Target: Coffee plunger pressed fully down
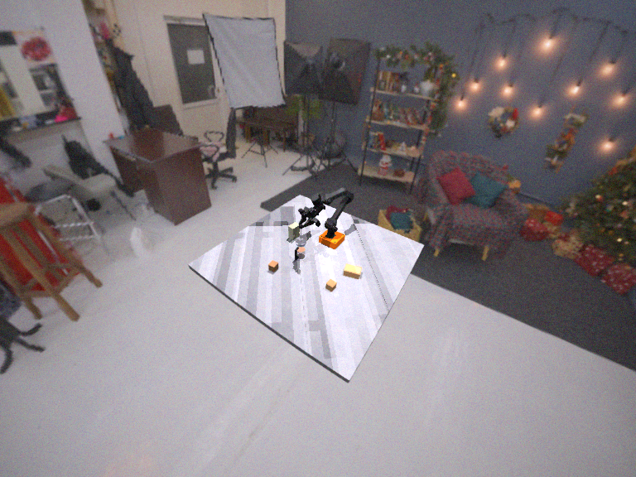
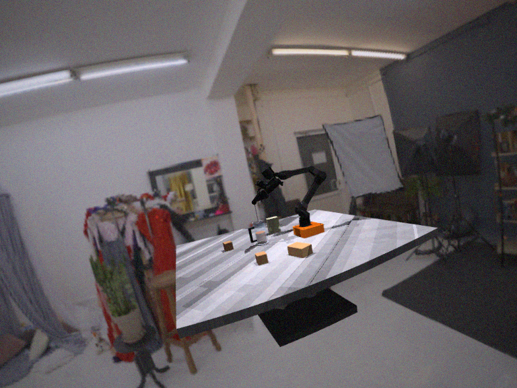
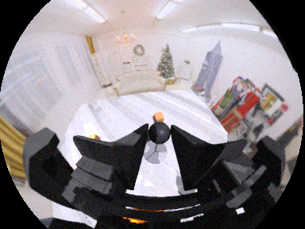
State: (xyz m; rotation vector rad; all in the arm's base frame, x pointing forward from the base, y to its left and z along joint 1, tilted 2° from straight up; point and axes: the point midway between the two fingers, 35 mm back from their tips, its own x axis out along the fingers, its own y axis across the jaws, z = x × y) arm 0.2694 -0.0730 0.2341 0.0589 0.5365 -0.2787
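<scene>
My gripper tip is now 14 cm above the coffee press and 1 cm short of it. The rest, counted from my gripper tip: tan block (39 cm to the left, 25 cm below, 7 cm behind).
</scene>
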